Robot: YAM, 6 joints.
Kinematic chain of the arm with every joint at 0, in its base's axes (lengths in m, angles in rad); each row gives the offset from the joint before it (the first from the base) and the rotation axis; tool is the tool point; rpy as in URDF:
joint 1: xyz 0 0 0.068 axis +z
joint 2: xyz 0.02 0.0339 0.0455 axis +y
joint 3: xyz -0.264 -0.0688 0 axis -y
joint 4: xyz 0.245 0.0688 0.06 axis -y
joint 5: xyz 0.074 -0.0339 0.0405 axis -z
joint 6: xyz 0.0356 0 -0.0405 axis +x
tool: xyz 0 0 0 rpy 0 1.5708 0
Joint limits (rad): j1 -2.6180..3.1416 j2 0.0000..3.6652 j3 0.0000..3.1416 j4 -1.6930..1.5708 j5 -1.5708..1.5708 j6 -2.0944..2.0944
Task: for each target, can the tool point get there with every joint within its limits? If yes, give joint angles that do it. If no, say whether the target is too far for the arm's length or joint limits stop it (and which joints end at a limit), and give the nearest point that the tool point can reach.
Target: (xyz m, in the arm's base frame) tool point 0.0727 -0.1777 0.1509
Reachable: yes | joints -1.0062 1.3806 0.5690 -0.6801 1.2360 1.5339
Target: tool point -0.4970 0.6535 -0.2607
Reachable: no: too far | nearest point -0.3553 0.4672 -0.1514 | short by 0.258 m
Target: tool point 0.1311 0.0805 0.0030
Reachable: yes | joints 0.3934 1.9960 0.2895 0.1032 -0.7453 -0.3617
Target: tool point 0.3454 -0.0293 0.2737
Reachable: yes | joints -0.1507 1.5564 0.8783 0.7096 -0.6974 -0.7608
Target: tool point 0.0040 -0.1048 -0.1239
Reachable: yes | joints -1.4937 3.1491 1.0568 -1.1123 0.1152 0.5567
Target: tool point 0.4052 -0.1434 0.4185
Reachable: yes | joints -0.2758 1.8613 1.9312 -0.3314 0.8898 -1.5257
